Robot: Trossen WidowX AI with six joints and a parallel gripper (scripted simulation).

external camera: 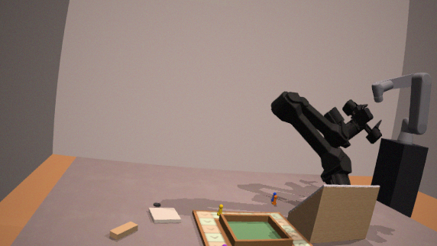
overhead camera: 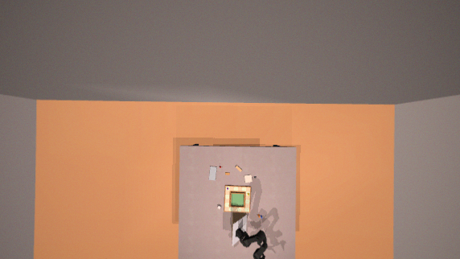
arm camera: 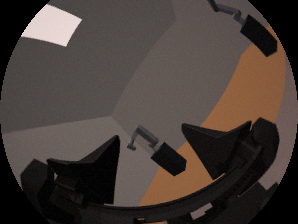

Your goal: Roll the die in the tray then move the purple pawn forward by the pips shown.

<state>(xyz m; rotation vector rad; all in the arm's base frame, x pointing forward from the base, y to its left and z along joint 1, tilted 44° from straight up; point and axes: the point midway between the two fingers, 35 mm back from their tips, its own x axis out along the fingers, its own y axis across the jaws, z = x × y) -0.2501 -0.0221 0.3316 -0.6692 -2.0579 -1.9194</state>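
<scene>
The white die is 42 cm ahead of my gripper tip, 47 cm to the left of it and 37 cm below it. From my gripper tip the other things lie so: purple pawn (64 cm ahead, 40 cm to the left, 36 cm below); yellow pawn (61 cm ahead, 17 cm to the left, 36 cm below); orange pawn (38 cm ahead, 3 cm to the left, 37 cm below).
</scene>
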